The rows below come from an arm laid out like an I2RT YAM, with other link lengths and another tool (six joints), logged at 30 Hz.
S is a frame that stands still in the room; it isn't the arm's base.
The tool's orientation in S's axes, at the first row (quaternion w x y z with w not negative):
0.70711, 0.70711, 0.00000, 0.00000
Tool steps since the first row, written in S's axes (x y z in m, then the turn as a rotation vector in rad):
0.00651, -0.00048, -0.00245, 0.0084, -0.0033, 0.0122
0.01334, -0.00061, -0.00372, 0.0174, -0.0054, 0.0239
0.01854, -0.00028, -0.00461, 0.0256, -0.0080, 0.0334
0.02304, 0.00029, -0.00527, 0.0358, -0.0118, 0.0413
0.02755, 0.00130, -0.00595, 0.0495, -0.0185, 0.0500
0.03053, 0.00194, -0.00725, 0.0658, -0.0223, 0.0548
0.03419, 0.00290, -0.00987, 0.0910, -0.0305, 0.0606
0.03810, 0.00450, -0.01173, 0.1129, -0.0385, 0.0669
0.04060, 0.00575, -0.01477, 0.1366, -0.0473, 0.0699
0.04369, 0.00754, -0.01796, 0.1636, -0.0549, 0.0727
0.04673, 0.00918, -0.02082, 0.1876, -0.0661, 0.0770
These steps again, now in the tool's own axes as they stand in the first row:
0.00651, -0.00245, 0.00048, 0.0084, 0.0122, 0.0033
0.01334, -0.00372, 0.00061, 0.0174, 0.0239, 0.0054
0.01854, -0.00461, 0.00028, 0.0256, 0.0334, 0.0080
0.02304, -0.00527, -0.00029, 0.0358, 0.0413, 0.0118
0.02755, -0.00595, -0.00130, 0.0495, 0.0500, 0.0185
0.03053, -0.00725, -0.00194, 0.0658, 0.0548, 0.0223
0.03419, -0.00987, -0.00290, 0.0910, 0.0606, 0.0305
0.03810, -0.01173, -0.00450, 0.1129, 0.0669, 0.0385
0.04060, -0.01477, -0.00575, 0.1366, 0.0699, 0.0473
0.04369, -0.01796, -0.00754, 0.1636, 0.0727, 0.0549
0.04673, -0.02082, -0.00918, 0.1876, 0.0770, 0.0661

